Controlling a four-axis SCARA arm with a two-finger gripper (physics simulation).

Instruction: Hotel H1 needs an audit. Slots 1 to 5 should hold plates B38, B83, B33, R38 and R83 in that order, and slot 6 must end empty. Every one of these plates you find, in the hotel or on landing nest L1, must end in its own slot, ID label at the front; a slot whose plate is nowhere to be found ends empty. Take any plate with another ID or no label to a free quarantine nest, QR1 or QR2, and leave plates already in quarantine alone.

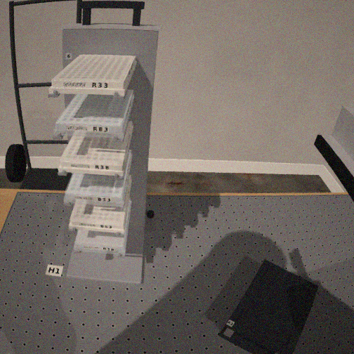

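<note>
Hotel H1 stands at the left with a plate at each of its six levels, labels facing me. From the top, R33 sits in slot 6, R83 in slot 5 and R38 in slot 4. Below are B33 in slot 3, B83 in slot 2 and B38 in slot 1; these lower labels are blurred. My gripper is open and holds no plate; part of it shows at the right edge, apart from the hotel. L1, QR1 and QR2 do not show.
A dark nest with a small corner tag lies at the lower right on the perforated deck. The H1 sign lies left of the hotel's foot. A black hand truck stands behind the hotel, before the wall.
</note>
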